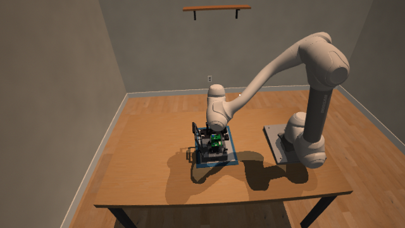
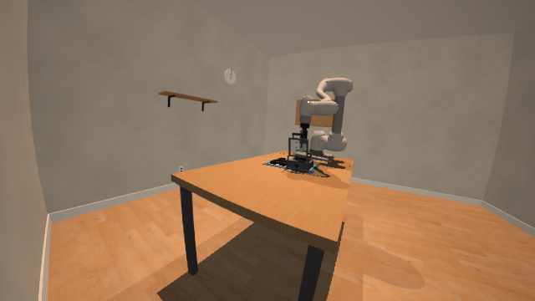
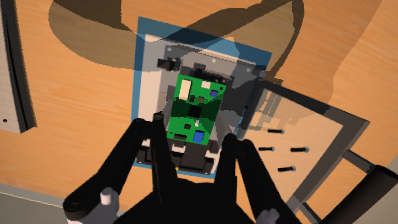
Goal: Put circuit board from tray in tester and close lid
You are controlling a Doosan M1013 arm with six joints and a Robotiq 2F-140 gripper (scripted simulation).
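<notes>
Right now the green circuit board is 20 mm below my hand. From my hand the other things lie so: dark block (70 mm below, 60 mm to the left, 60 mm behind); then tester lid (130 mm ahead, 30 mm above).
</notes>
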